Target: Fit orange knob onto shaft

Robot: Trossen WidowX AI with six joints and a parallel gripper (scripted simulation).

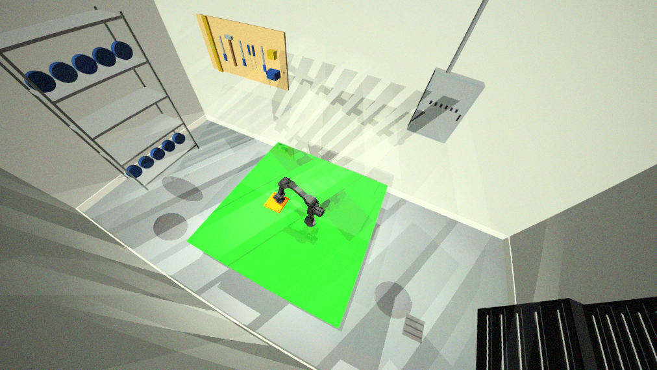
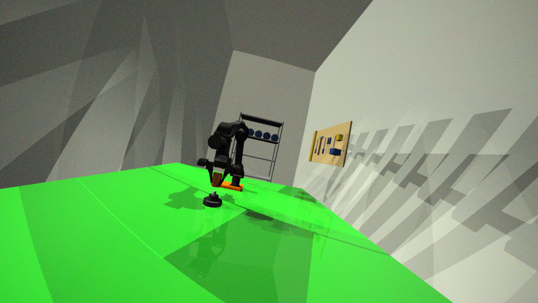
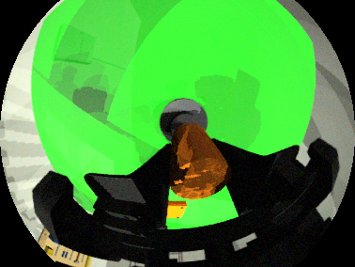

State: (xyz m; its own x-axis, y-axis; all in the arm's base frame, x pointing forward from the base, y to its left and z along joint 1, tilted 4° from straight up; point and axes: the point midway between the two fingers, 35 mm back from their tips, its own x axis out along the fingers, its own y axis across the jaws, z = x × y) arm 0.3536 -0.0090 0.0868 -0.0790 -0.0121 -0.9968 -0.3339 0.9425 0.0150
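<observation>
The orange knob is 30 mm above my gripper tip. From my gripper tip the other things lie so: dark round pedestal (60 mm below).
</observation>
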